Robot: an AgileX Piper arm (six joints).
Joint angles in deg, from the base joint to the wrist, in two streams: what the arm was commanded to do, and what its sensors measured. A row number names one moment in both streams.
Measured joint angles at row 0:
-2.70, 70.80, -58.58, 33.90, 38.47, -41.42
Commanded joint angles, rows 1 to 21:
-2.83, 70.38, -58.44, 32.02, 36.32, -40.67
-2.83, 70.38, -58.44, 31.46, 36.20, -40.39
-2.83, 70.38, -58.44, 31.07, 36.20, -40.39
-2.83, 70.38, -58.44, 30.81, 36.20, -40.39
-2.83, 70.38, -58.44, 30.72, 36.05, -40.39
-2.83, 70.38, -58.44, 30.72, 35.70, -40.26
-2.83, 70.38, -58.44, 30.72, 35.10, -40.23
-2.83, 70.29, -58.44, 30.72, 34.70, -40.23
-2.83, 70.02, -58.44, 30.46, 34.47, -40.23
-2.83, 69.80, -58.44, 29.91, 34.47, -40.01
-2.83, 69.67, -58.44, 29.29, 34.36, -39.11
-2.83, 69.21, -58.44, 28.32, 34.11, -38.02
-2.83, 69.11, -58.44, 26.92, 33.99, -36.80
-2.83, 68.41, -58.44, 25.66, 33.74, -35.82
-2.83, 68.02, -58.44, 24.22, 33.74, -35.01
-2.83, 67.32, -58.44, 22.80, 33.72, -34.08
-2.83, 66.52, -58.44, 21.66, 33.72, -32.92
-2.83, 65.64, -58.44, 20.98, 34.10, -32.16
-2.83, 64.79, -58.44, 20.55, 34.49, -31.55
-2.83, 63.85, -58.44, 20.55, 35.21, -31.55
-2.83, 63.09, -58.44, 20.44, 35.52, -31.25
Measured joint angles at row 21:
-2.70, 66.50, -58.58, 22.41, 34.81, -33.11
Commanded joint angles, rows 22 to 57:
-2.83, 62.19, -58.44, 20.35, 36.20, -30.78
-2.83, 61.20, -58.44, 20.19, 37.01, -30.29
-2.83, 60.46, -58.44, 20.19, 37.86, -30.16
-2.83, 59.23, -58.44, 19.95, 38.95, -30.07
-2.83, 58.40, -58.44, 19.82, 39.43, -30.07
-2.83, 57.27, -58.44, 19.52, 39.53, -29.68
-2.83, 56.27, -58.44, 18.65, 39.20, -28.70
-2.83, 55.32, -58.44, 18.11, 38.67, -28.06
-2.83, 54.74, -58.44, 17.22, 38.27, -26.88
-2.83, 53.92, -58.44, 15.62, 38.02, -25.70
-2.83, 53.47, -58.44, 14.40, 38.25, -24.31
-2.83, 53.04, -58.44, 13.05, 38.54, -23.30
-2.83, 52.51, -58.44, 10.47, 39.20, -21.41
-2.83, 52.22, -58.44, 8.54, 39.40, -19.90
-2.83, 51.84, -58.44, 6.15, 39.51, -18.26
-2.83, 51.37, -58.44, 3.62, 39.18, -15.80
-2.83, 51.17, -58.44, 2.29, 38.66, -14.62
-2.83, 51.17, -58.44, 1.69, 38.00, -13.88
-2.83, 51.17, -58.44, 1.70, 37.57, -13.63
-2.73, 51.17, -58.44, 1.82, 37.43, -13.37
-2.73, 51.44, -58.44, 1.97, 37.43, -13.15
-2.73, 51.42, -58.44, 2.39, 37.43, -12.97
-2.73, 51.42, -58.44, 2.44, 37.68, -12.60
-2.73, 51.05, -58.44, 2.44, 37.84, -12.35
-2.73, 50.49, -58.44, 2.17, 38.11, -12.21
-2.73, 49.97, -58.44, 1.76, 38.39, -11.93
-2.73, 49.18, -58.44, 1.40, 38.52, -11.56
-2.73, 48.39, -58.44, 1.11, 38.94, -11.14
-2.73, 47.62, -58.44, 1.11, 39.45, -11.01
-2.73, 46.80, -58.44, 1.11, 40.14, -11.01
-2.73, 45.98, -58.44, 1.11, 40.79, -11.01
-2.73, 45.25, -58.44, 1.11, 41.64, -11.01
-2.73, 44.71, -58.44, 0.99, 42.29, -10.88
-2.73, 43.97, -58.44, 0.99, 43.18, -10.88
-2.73, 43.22, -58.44, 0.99, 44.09, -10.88
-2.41, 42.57, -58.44, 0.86, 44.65, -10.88
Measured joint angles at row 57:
-2.70, 45.17, -58.58, 1.90, 42.41, -11.31
